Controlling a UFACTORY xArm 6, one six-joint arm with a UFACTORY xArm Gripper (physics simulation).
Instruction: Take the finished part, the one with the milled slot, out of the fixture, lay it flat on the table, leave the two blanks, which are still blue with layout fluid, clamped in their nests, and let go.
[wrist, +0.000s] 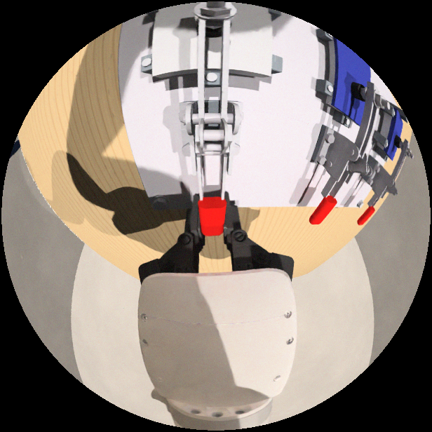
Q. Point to my gripper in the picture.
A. At 212, 203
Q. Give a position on a fixture plate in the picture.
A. At 283, 113
